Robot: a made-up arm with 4 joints.
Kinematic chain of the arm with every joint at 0, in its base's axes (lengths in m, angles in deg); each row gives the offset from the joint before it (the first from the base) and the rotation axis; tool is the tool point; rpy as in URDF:
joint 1: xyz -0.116 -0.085 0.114 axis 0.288 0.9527 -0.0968
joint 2: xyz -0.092 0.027 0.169 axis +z
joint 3: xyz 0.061 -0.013 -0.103 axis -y
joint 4: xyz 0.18 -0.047 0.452 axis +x
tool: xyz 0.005 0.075 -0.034 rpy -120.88 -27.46 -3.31
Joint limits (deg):
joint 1: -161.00..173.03
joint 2: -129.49..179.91
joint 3: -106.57..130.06
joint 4: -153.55..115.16
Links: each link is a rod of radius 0.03 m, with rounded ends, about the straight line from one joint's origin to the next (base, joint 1, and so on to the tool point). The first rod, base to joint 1, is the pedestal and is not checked.
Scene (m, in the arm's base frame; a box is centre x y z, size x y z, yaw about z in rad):
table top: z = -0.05
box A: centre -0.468 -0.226 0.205 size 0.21 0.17 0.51 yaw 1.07
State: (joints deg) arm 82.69 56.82 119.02 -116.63
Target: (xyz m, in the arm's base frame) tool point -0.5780 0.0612 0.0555
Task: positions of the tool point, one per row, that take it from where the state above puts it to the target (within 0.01 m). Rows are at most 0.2 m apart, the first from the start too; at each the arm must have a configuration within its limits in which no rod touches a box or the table.
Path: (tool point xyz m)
1: -0.2318 -0.4353 0.3319
2: -0.2247 -0.3905 0.4200
3: -0.2204 -0.3251 0.4925
4: -0.2161 -0.2458 0.5453
5: -0.2087 -0.1596 0.5769
6: -0.1953 -0.0742 0.5883
7: -0.3590 -0.0415 0.5286
8: -0.4948 -0.0217 0.4121
9: -0.5830 -0.0186 0.2513
10: -0.6081 -0.0343 0.0666
11: -0.5780 0.0612 0.0555

